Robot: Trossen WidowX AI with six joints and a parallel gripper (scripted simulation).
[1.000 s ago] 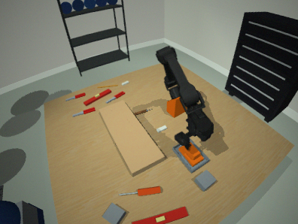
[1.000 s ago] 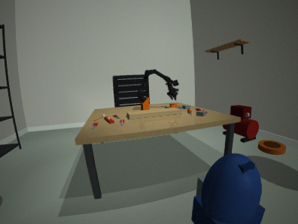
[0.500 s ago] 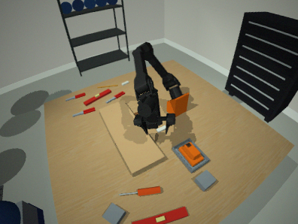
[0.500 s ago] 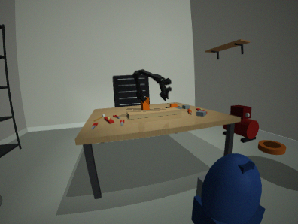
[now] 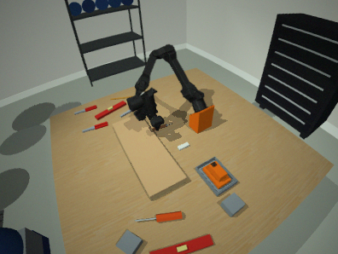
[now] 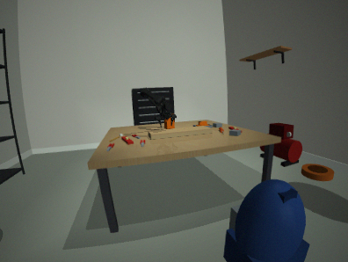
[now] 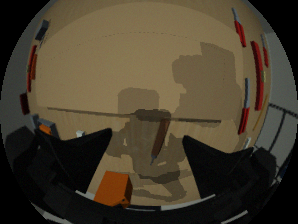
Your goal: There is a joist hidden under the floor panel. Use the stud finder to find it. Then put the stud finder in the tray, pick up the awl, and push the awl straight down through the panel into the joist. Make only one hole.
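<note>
The awl is 7 cm behind my gripper tip, 5 cm below it and 2 cm to the right of it. The rest, counted from my gripper tip: indicator window 37 cm to the left, 11 cm behind; orange stud finder 39 cm to the left, 11 cm behind, 1 cm below; grey tray 40 cm to the left, 11 cm behind, 5 cm below.
</note>
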